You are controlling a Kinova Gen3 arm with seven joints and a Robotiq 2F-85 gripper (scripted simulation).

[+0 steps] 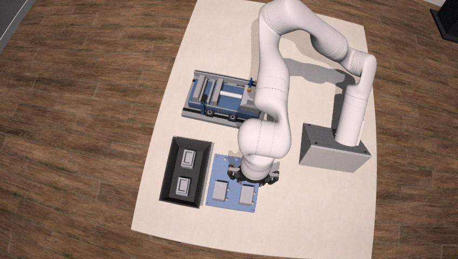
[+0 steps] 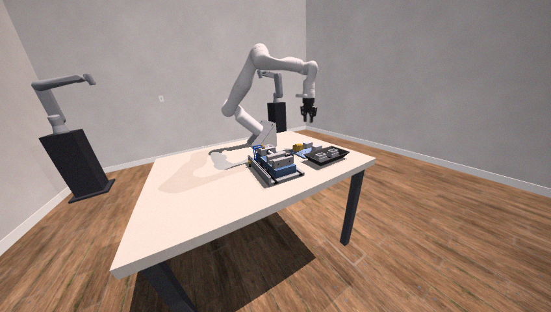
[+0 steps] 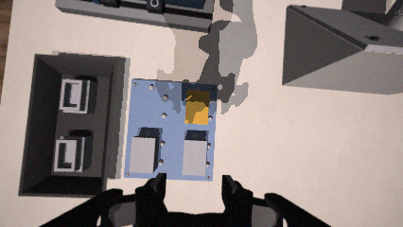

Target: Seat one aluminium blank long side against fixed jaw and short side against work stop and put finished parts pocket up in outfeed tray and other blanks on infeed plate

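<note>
The brass blank is 170 mm below my hand, 90 mm to the right of it and 10 mm behind it. From my hand the other things lie so: white rod: 350 mm to the right, 120 mm below, 70 mm ahead; hose block: 340 mm to the right, 120 mm below; blue vise: 350 mm to the right, 160 mm below, 90 mm ahead.
</note>
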